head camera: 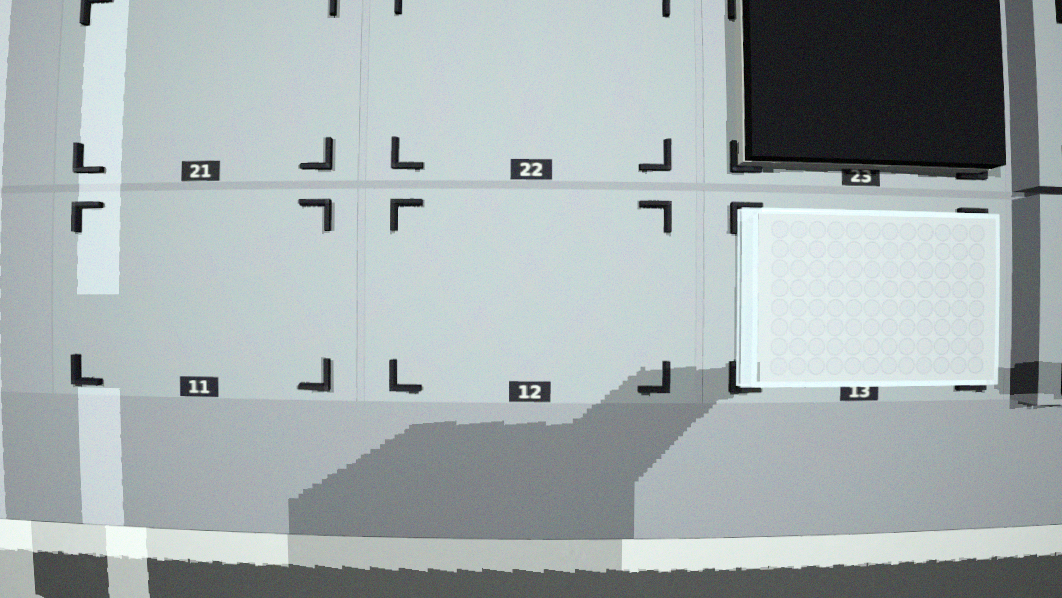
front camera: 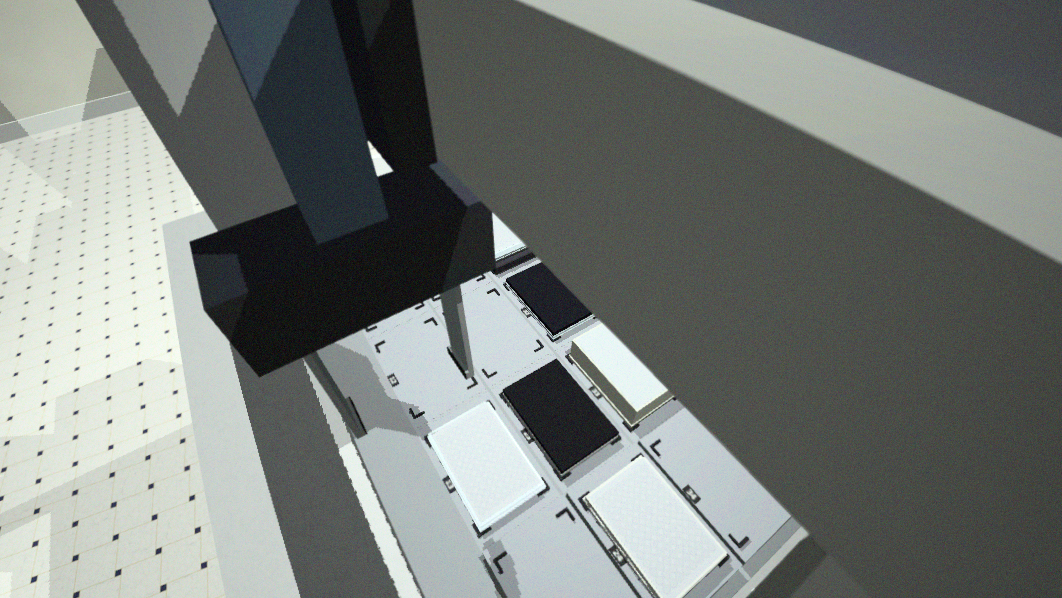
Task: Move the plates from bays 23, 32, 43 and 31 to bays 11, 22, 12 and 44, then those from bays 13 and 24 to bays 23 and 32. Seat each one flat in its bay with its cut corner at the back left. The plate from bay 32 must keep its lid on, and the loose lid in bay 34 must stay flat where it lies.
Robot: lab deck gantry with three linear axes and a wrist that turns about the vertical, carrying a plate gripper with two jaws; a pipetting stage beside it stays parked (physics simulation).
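Frame: origin at the robot's base, x ahead, y left, z up, level; millimetres.
Seen in the pictures: gripper, fingertip midpoint: (front camera: 410, 390); robot's base, link origin: (head camera: 81, 377).
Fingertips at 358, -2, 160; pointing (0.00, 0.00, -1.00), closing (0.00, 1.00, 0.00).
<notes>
Pixels of each thing's middle, then the offset from my fingertips to it, as dx, dy, dz.
- clear-white plate, body centre: (head camera: 870, 298) (front camera: 484, 460) +34, +45, -153
- white plate, body centre: (front camera: 652, 526) +198, +152, -139
- bay 31 plate, body centre: (front camera: 494, 228) -294, +256, -131
- tall cream block, body centre: (front camera: 624, 367) +34, +259, -140
My gripper (front camera: 414, 402) is open and empty. Its two jaws hang apart over the bay 12 area in the front camera view, left of the bay 13 plate. Bays 11, 12, 21 and 22 hold no plate in the head view. A black-topped plate (front camera: 561, 416) (head camera: 873, 81) is in bay 23. A clear-white plate (front camera: 486, 466) (head camera: 876, 297) is in bay 13. A white plate (front camera: 653, 527) is in bay 24. A black-topped plate (front camera: 549, 297) is in bay 32. The bay 31 plate (front camera: 507, 237) is partly hidden. I cannot make out the loose lid; row 4 is hidden.
A tall cream block (front camera: 620, 375) stands in bay 33, beside the bay 23 plate. A large dark grey beam (front camera: 743, 245) crosses the right of the front camera view and hides the back of the deck. The deck's front edge (head camera: 460, 553) runs below bays 11 to 13.
</notes>
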